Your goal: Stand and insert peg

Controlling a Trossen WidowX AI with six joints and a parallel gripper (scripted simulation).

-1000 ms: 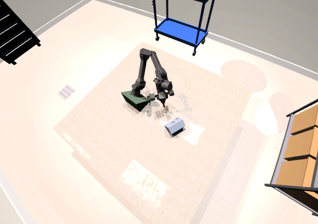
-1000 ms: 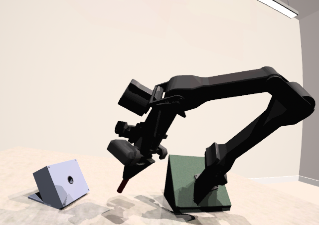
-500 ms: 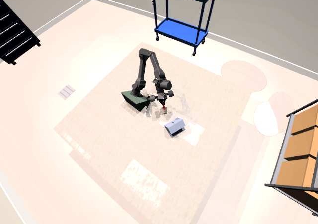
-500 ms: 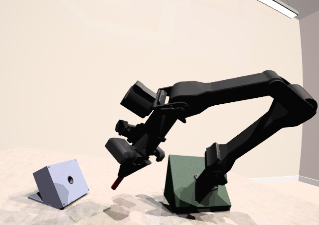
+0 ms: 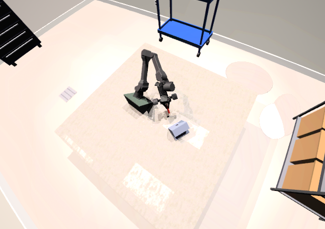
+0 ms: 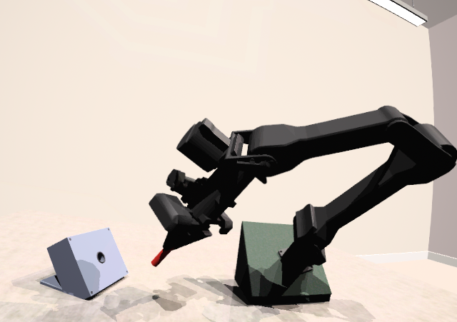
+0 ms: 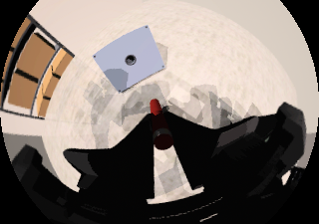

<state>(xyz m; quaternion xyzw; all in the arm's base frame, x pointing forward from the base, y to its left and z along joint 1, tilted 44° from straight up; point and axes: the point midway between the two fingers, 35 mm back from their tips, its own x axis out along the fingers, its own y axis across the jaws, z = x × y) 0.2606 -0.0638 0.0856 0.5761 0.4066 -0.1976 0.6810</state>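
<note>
The sloped panel lies 130 mm ahead of my gripper tip, 90 mm to the right of it and 60 mm below it. Also, from my gripper tip: peg 10 mm to the left, 10 mm behind, 10 mm above.
</note>
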